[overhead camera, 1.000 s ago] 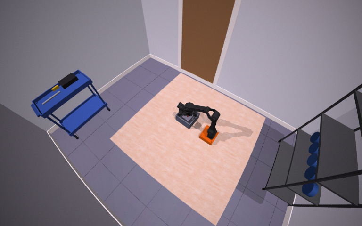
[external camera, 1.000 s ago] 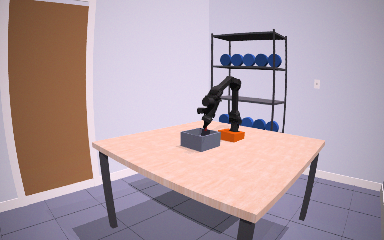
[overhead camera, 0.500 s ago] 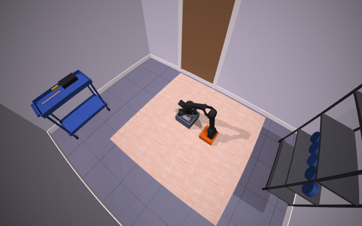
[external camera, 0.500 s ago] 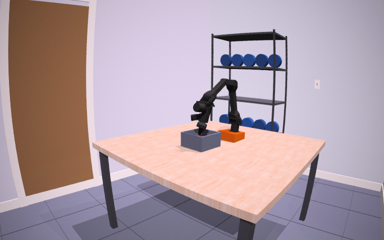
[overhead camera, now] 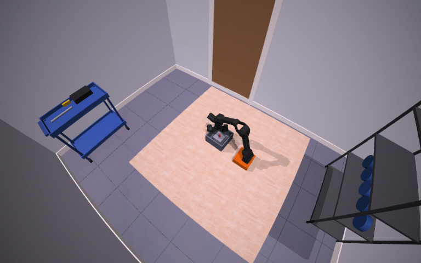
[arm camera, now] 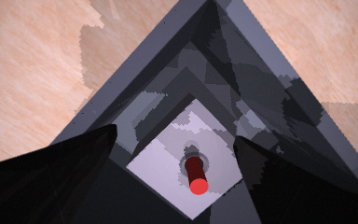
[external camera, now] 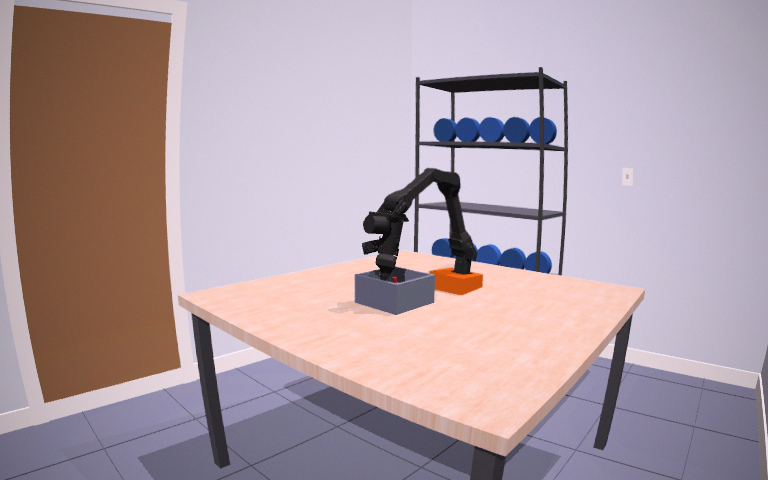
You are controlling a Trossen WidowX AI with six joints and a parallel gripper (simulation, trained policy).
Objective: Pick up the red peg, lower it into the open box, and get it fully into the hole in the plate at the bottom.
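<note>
The red peg is 40 mm behind my gripper tip, 10 mm to the left of it and 30 mm below it. From my gripper tip the other things lie so: pale plate (40 mm behind, 10 mm to the left, 40 mm below); grey box (40 mm behind, 10 mm to the left, 60 mm below).
</note>
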